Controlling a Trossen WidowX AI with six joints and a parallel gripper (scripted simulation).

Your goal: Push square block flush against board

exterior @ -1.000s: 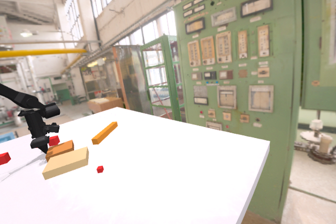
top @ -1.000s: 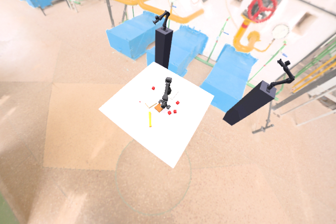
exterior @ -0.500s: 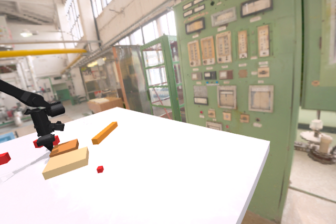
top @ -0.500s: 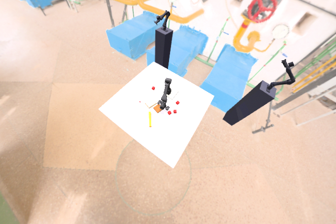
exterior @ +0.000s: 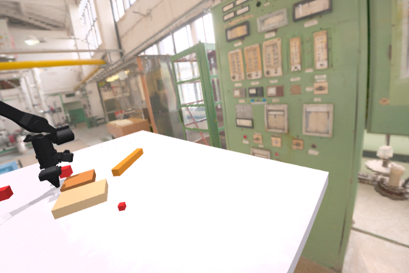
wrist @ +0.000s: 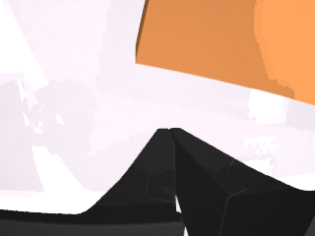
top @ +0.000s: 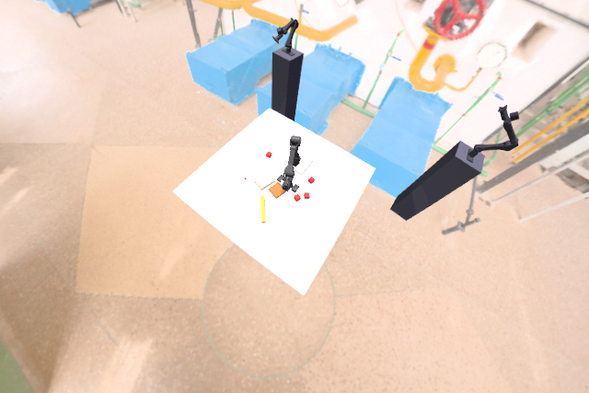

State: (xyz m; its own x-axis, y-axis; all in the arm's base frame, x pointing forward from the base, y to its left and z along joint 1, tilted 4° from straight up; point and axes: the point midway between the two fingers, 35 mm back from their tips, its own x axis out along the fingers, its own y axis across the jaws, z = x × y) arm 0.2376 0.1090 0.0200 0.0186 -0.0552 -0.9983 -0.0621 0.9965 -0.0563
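My gripper tip is 8 cm short of the square block, 5 cm to the left of it and 1 cm below it. From my gripper tip the other things lie so: long orange-yellow bar: 28 cm ahead, 2 cm to the right, 1 cm above; tan board: 18 cm to the right, 8 cm ahead, 1 cm above.
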